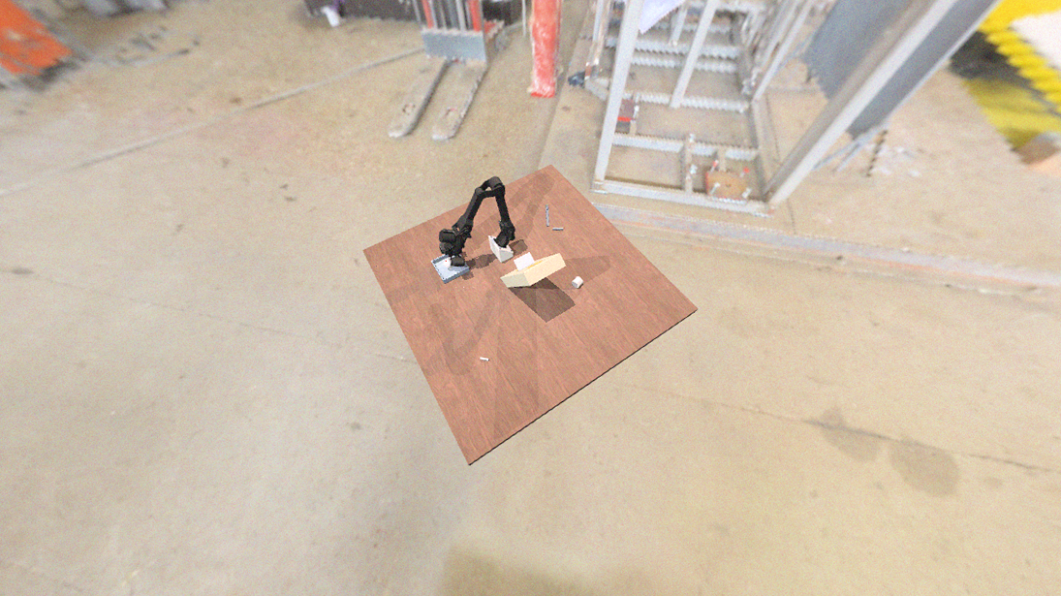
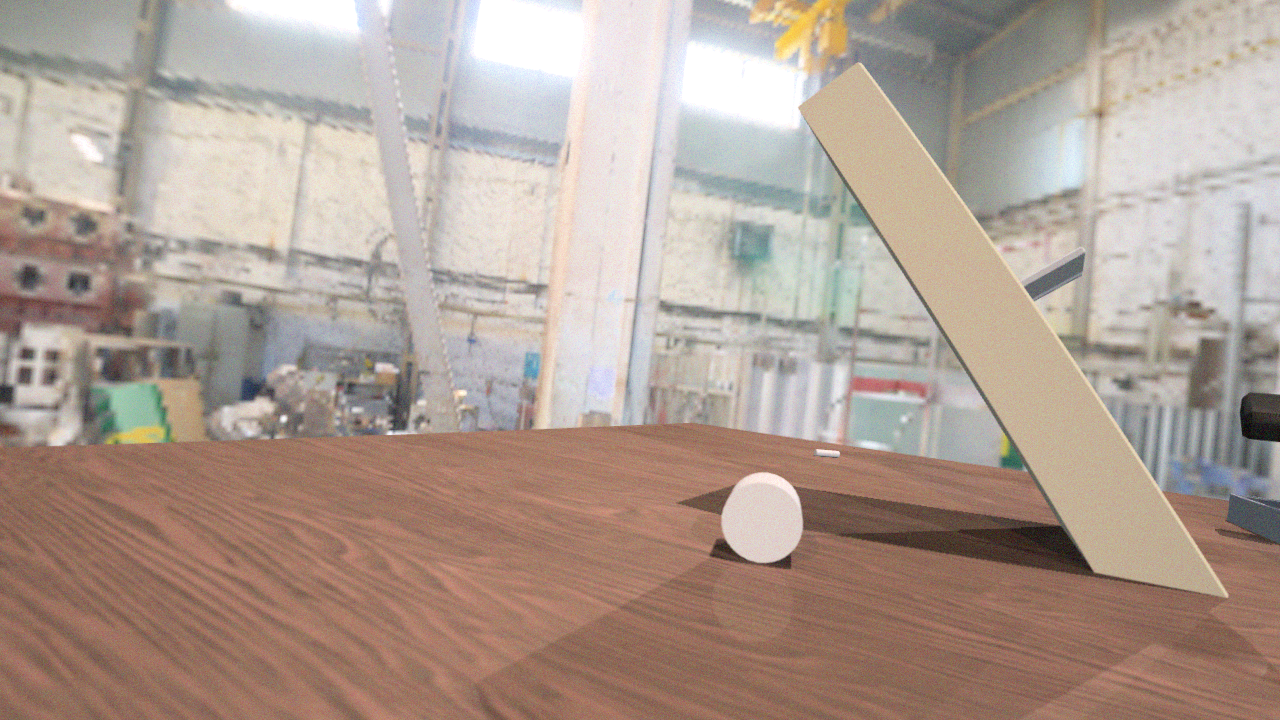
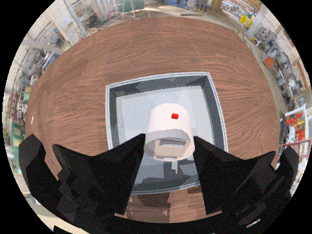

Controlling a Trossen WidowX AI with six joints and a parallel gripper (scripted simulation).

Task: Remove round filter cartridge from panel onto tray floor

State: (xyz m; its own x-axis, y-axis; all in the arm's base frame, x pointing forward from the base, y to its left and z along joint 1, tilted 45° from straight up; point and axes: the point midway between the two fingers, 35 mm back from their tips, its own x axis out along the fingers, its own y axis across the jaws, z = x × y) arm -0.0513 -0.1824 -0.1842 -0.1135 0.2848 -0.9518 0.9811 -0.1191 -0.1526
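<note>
My gripper tip is 10 mm to the left of the grey tray and 40 mm above it. Also, from my gripper tip: small white bit (560 mm ahead, 90 mm to the right, 40 mm below).
</note>
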